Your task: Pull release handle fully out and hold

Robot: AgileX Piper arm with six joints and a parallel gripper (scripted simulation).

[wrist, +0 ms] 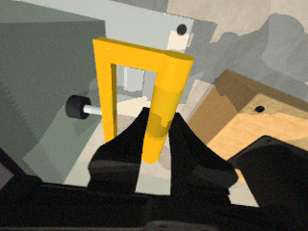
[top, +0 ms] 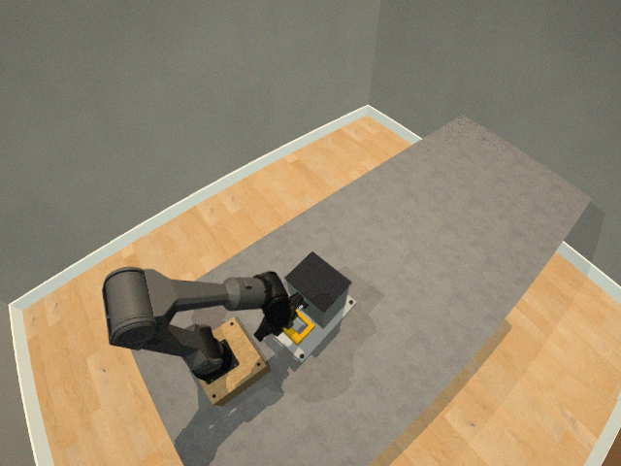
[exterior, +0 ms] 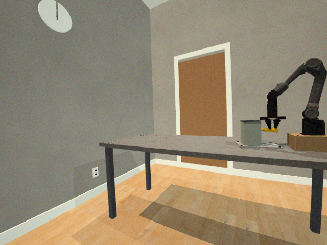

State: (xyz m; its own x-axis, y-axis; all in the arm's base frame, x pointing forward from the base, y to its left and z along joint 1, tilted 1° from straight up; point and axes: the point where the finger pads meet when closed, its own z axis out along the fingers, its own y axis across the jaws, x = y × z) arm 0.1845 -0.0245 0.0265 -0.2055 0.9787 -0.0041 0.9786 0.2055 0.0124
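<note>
Right now the yellow release handle is 50 mm ahead of my hand and 10 mm to the left of it. Also, from my hand: light baseplate 100 mm below, 90 mm ahead, 20 mm to the left.
</note>
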